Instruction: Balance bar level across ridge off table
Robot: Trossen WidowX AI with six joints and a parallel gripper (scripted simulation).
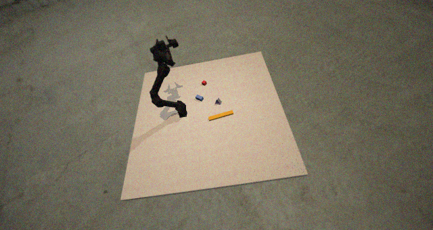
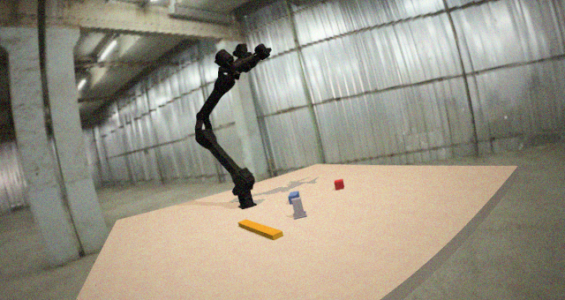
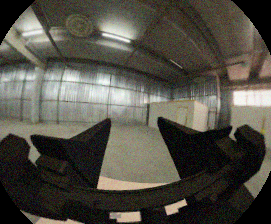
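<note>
Right now the orange bar is 61 cm below my gripper tip, 31 cm to the right of it and 30 cm ahead of it. From my gripper tip the other things lie so: small red cube 60 cm below, 18 cm ahead, 9 cm to the left; blue block 60 cm below, 13 cm ahead, 9 cm to the right.
</note>
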